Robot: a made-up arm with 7 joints.
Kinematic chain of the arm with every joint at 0, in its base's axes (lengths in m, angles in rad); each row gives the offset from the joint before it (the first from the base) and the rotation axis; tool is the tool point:
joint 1: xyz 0 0 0.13 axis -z
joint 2: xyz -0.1 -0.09 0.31 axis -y
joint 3: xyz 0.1 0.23 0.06 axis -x
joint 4: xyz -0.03 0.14 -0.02 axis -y
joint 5: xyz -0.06 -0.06 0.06 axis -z
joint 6: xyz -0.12 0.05 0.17 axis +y
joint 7: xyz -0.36 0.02 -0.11 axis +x
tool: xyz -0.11 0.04 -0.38
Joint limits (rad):
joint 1: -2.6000..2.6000
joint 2: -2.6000..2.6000
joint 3: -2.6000..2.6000
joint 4: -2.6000..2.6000
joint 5: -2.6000..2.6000
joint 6: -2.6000..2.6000
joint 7: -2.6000..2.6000
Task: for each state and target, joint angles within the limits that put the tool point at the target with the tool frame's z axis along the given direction. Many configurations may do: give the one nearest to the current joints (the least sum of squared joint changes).
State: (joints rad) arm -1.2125 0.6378 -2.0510 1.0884 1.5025 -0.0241 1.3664
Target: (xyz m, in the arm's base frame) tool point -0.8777 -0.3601 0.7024 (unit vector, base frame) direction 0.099 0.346 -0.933
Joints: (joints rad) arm -0.5989 1.3333 -1.6131 0.8747 0.9550 0.0038 1.0335
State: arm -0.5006 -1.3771 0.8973 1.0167 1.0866 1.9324 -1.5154
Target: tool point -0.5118 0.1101 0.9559 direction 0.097 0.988 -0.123
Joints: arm 0.0906 -0.7570 0.6737 1.1802 1.1607 1.8022 -2.1613
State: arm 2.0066 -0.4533 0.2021 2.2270 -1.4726 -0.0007 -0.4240
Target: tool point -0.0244 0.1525 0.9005 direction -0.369 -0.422 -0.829
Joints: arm 1.5621 0.6278 -0.5948 2.6000 -2.0829 -0.8626 -0.5698
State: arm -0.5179 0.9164 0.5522 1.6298 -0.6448 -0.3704 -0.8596
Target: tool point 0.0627 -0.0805 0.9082 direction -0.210 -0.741 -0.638
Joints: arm -0.5618 0.8302 1.2934 1.2326 -1.1667 -0.5774 -0.6953
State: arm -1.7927 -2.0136 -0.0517 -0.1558 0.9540 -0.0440 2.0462
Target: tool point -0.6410 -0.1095 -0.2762 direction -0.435 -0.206 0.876
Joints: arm -1.9089 -2.0394 0.2172 -0.4196 1.5934 0.7352 2.5316
